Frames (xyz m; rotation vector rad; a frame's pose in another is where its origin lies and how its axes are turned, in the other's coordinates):
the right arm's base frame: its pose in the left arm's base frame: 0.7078 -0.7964 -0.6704 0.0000 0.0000 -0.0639
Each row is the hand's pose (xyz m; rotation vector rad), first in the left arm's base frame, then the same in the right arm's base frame.
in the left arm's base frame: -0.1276 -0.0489 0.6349 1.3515 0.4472 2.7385
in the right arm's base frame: -0.8814 0.6926 1.3053 -1.3592 -0.4985 -2.7864
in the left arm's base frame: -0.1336 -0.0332 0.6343 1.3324 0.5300 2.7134
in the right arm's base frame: -0.8884 0.7079 1.3047 1.3382 0.5825 2.7638
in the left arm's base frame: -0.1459 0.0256 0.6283 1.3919 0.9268 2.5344
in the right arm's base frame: -0.9044 0.7658 1.2987 1.3841 0.9868 2.5801
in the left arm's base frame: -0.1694 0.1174 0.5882 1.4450 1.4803 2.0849
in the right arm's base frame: -0.9338 0.8559 1.2586 1.4156 1.5461 2.1214
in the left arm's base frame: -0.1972 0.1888 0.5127 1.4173 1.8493 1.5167
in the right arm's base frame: -0.9661 0.9254 1.1831 1.3704 1.9116 1.5467
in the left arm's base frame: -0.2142 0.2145 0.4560 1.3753 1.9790 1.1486
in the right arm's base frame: -0.9847 0.9500 1.1264 1.3207 2.0363 1.1768
